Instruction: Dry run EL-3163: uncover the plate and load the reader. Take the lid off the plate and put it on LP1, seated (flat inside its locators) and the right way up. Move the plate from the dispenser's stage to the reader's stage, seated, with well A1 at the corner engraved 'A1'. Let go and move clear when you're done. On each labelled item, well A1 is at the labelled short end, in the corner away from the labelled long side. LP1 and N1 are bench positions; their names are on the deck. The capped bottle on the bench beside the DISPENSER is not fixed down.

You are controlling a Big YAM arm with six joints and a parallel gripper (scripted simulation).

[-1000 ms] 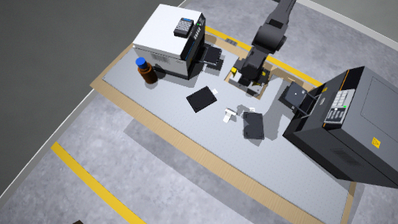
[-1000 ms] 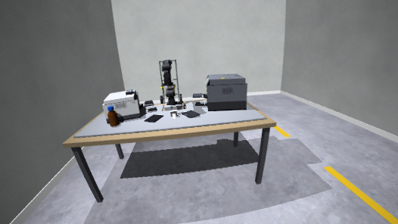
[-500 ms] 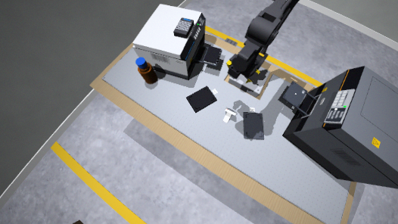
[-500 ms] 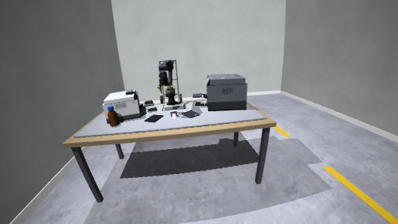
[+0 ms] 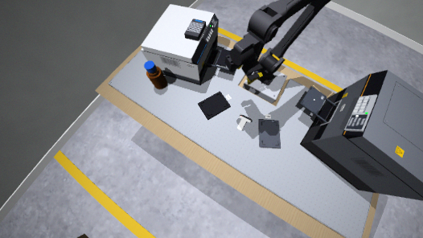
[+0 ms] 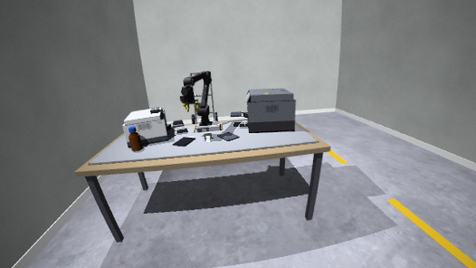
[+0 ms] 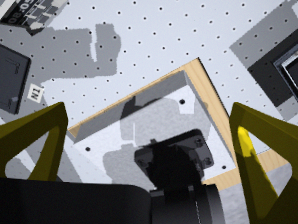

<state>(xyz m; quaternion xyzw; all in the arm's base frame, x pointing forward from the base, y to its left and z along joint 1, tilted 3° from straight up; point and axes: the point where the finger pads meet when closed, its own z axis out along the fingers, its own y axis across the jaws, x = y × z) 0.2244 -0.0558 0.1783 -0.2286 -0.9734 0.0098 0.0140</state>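
Right now my hand is 130 mm past the glossy lid, 190 mm to the left of it and 130 mm above it. The rest, counted from my hand: white well plate (130 mm behind, 190 mm to the right, 130 mm below); black bench pad (130 mm ahead, 70 mm to the right, 220 mm below); brown capped bottle (220 mm ahead, 440 mm to the right, 110 mm below).
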